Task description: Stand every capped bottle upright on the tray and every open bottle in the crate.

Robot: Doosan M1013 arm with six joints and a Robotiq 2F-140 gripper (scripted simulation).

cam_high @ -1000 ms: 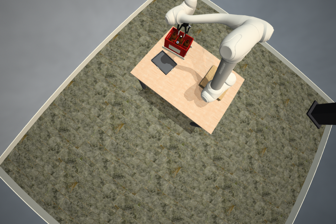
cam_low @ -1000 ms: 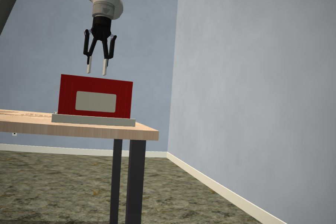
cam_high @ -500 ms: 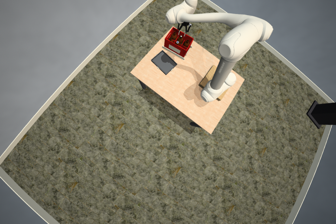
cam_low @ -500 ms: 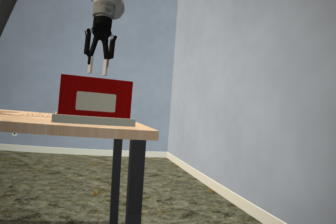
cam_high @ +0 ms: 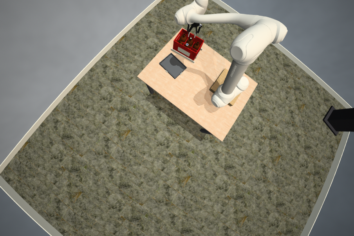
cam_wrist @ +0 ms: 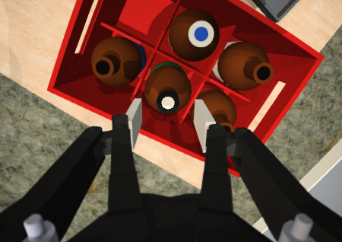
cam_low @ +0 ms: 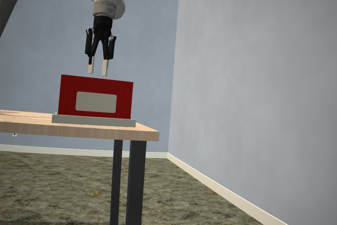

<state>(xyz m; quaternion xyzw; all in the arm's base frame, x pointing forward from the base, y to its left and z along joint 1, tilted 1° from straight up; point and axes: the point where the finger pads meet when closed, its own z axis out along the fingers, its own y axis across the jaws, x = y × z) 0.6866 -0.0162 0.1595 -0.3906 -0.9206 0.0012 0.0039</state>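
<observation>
Right now my hand is 14 cm above the red crate, 4 cm to the right of it and 1 cm past it. The rest, counted from my hand: dark grey tray: 30 cm to the left, 21 cm below, 7 cm behind.
</observation>
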